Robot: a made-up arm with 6 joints. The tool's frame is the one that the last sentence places. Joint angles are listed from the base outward.
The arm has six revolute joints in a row. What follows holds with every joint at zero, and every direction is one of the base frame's.
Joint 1 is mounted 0.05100 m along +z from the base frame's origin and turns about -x.
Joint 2 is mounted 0.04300 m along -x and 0.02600 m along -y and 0.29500 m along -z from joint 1 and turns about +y.
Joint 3 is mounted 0.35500 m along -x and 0.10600 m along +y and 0.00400 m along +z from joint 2 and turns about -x.
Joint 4 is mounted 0.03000 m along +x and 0.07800 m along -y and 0.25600 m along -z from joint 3 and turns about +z.
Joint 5 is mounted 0.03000 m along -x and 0.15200 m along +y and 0.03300 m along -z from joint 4 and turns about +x.
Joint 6 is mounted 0.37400 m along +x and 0.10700 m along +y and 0.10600 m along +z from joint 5 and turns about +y.
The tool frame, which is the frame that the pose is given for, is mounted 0.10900 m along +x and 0.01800 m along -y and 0.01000 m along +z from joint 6; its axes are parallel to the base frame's.
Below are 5 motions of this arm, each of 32 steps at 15 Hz.
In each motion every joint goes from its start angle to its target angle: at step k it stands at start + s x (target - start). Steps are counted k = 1, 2, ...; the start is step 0. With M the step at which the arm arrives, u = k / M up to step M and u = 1 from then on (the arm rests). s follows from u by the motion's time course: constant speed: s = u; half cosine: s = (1 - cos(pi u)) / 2; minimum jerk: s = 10 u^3 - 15 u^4 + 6 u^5.
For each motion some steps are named. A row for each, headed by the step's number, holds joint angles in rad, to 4 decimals.
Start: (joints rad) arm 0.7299 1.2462 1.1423 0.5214 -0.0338 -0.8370
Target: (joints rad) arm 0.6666 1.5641 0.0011 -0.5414 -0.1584 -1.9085
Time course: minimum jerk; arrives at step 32
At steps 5, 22, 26, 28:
5: 0.7280 1.2557 1.1083 0.4898 -0.0375 -0.8689
22: 0.6780 1.5069 0.2065 -0.3501 -0.1360 -1.7156
26: 0.6697 1.5486 0.0568 -0.4896 -0.1523 -1.8562
28: 0.6676 1.5590 0.0194 -0.5243 -0.1564 -1.8913

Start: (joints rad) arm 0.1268 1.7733 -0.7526 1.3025 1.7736 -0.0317
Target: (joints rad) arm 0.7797 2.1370 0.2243 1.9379 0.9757 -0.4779
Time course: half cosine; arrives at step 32
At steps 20, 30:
20: 0.5782 2.0247 -0.0772 1.7418 1.2220 -0.3402
30: 0.7734 2.1335 0.2149 1.9318 0.9834 -0.4736

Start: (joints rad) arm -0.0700 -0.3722 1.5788 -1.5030 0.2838 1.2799
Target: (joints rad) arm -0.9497 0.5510 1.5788 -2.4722 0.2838 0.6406
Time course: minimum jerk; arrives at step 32
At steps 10, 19, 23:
10: -0.2284 -0.2060 1.5788 -1.6775 0.2838 1.1648
19: -0.6609 0.2479 1.5788 -2.1540 0.2838 0.8505
23: -0.8273 0.4225 1.5788 -2.3373 0.2838 0.7296

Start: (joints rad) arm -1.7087 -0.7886 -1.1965 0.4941 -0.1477 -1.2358
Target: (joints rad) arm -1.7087 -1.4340 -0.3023 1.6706 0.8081 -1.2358
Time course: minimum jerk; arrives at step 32
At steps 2, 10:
2: -1.7087 -0.7900 -1.1945 0.4967 -0.1456 -1.2358
10: -1.7087 -0.9048 -1.0355 0.7059 0.0243 -1.2358

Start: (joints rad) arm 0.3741 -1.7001 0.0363 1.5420 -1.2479 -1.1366
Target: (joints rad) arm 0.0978 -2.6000 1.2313 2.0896 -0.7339 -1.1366
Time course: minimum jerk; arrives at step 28
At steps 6, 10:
6: 0.3549 -1.7626 0.1193 1.5800 -1.2122 -1.1366
10: 0.3060 -1.9218 0.3307 1.6769 -1.1213 -1.1366

